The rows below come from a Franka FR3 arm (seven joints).
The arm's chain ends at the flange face. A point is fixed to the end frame.
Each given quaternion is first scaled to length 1.
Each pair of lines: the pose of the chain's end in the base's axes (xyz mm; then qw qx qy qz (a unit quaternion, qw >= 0)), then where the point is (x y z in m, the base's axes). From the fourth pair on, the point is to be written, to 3 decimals.
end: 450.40 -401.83 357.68 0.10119 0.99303 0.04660 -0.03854
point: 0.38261 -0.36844 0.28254
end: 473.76 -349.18 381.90 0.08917 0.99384 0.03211 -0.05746
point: 0.40453 -0.31193 0.30995
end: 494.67 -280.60 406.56 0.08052 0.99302 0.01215 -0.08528
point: 0.42358 -0.23924 0.33880
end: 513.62 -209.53 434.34 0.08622 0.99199 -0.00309 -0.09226
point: 0.443 -0.167 0.367
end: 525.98 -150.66 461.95 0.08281 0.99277 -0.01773 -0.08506
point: 0.458 -0.106 0.393
